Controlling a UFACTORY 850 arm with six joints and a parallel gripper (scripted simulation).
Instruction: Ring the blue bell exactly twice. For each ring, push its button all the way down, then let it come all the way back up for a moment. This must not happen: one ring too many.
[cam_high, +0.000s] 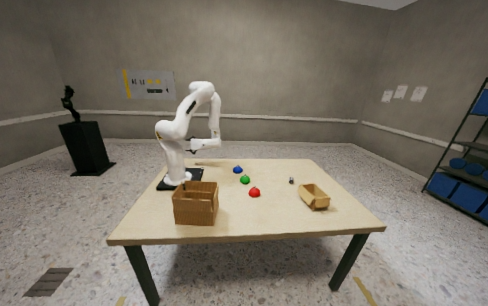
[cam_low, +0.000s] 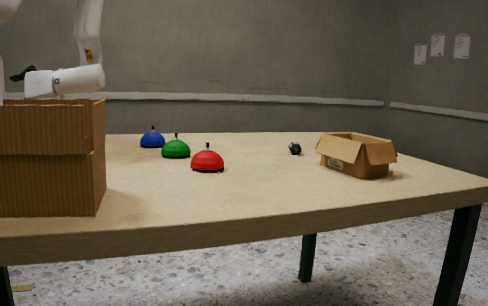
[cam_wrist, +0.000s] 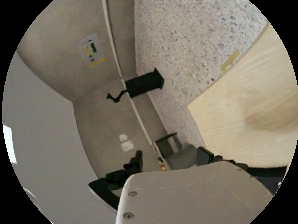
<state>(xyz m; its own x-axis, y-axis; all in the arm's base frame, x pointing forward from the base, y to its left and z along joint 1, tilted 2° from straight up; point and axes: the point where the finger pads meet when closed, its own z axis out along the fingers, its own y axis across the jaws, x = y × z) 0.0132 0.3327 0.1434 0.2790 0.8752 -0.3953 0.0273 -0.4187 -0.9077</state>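
My hand is 460 mm short of the blue bell, 190 mm to the left of it and 130 mm above it. Also, from my hand: small dark object 860 mm ahead, 400 mm to the right, 150 mm below; red bell 540 mm ahead, 520 mm to the right, 130 mm below; green bell 500 mm ahead, 360 mm to the right, 130 mm below.
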